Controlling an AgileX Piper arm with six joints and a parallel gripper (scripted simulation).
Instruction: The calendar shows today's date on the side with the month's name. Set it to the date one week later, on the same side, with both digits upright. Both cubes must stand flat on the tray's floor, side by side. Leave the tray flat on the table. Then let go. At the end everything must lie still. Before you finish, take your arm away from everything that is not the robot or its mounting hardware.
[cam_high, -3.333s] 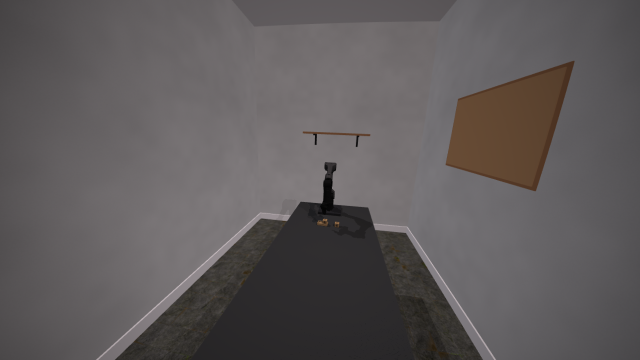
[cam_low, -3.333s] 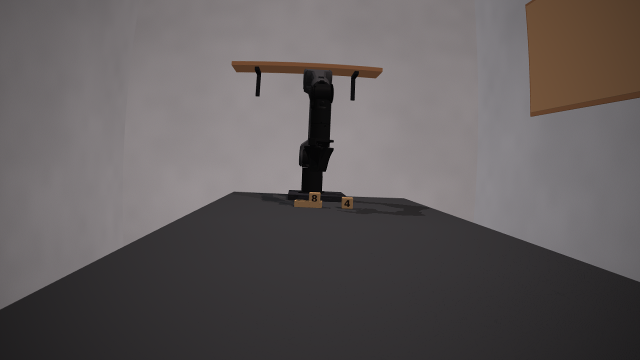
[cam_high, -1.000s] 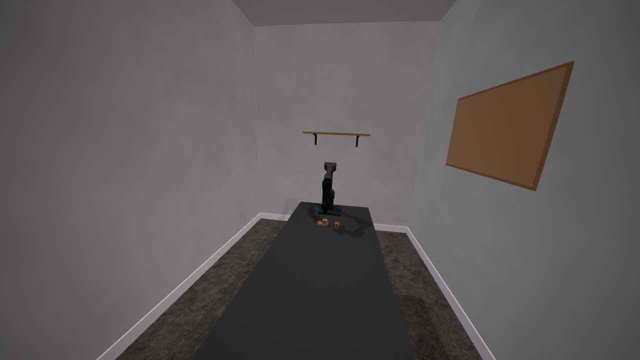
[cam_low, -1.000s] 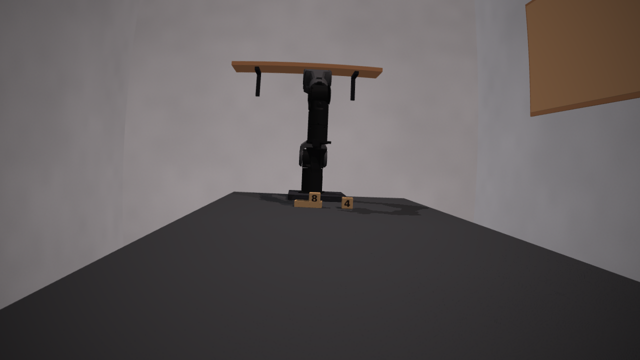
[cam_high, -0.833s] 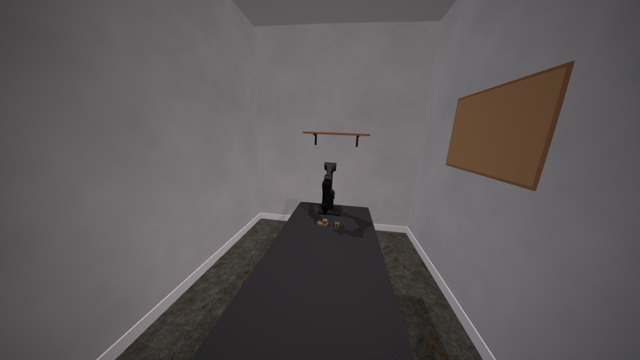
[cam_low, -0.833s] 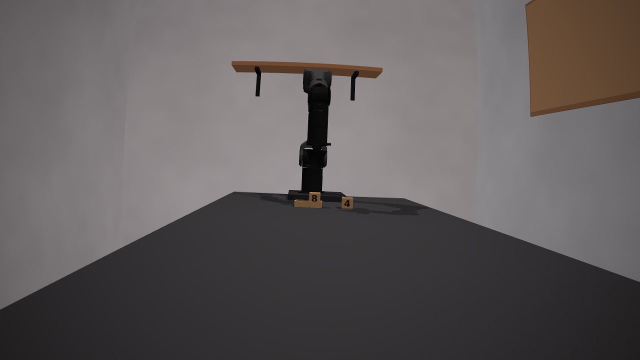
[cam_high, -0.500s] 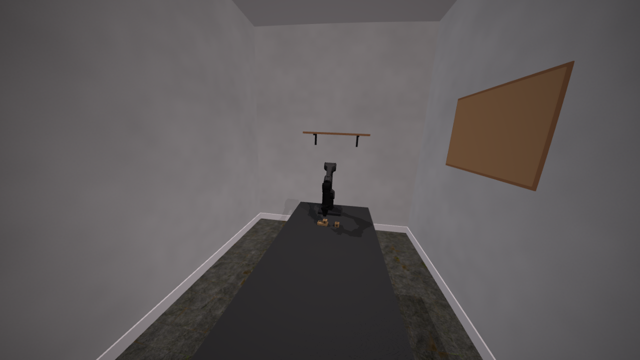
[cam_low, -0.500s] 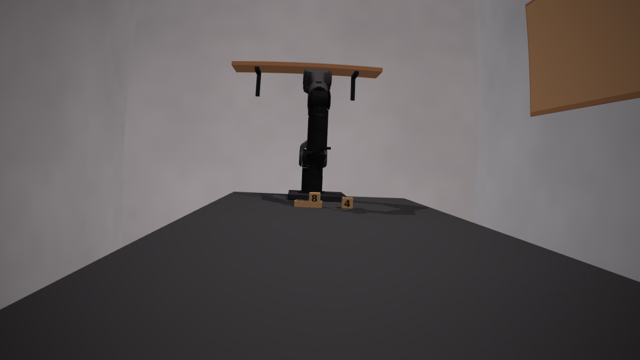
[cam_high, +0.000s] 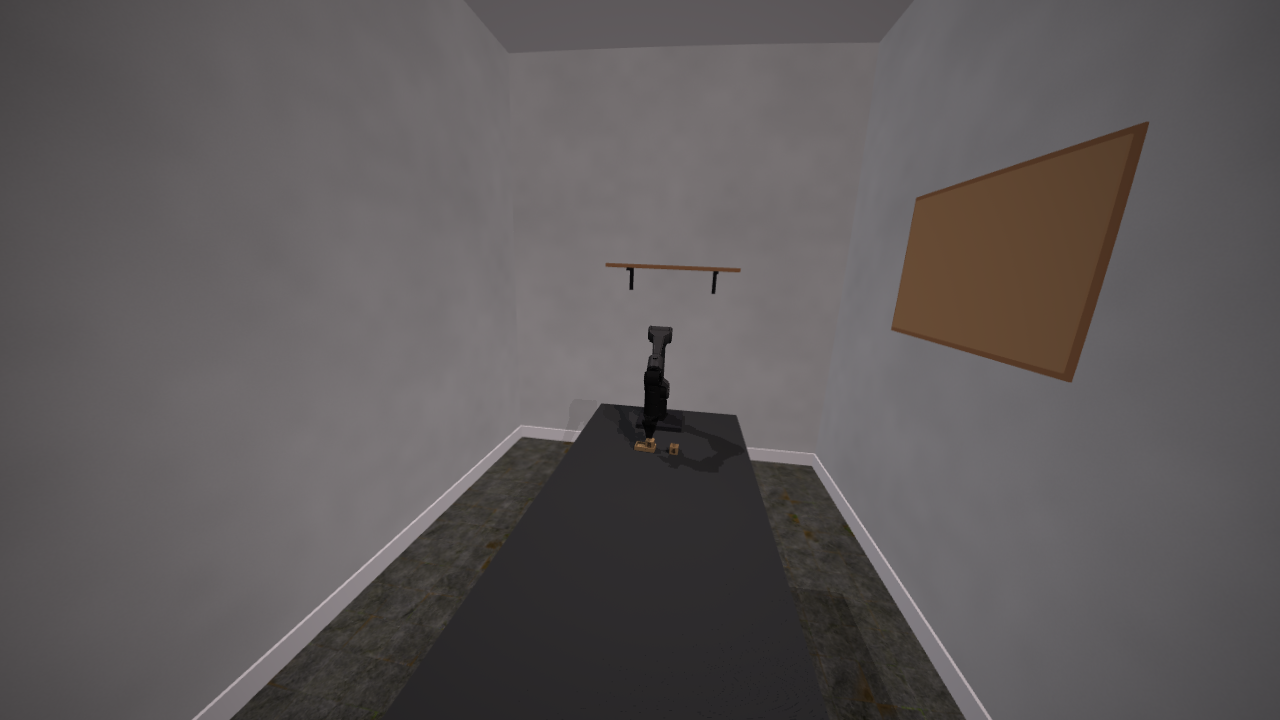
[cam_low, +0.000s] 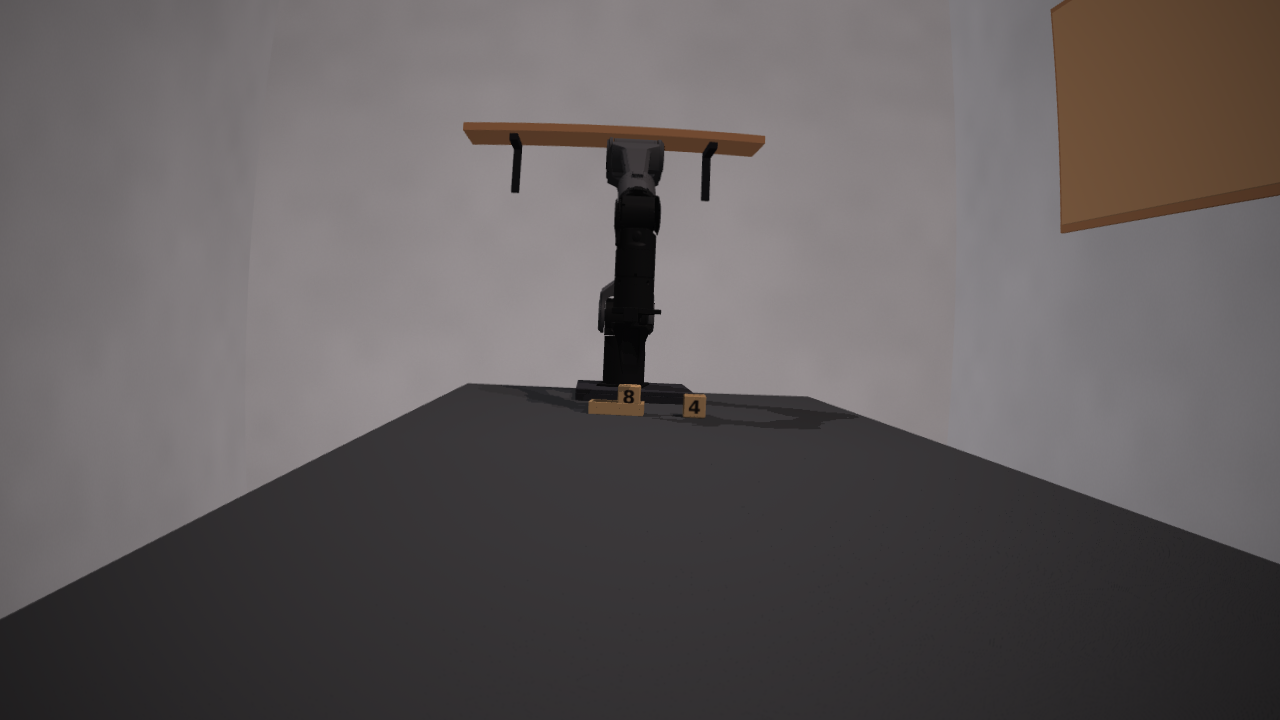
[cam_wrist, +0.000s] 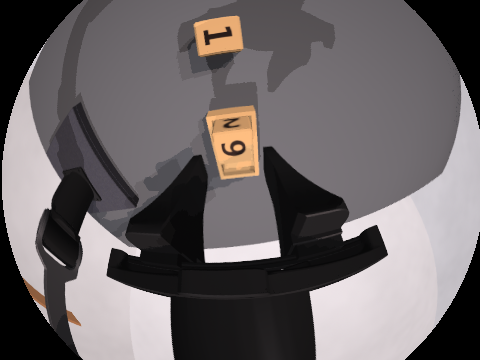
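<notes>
My hand is 2 cm to the left of the wooden tray and 6 cm above it. The rest, counted from my hand: wooden cube (1 cm behind, 9 cm to the left, 5 cm below).
</notes>
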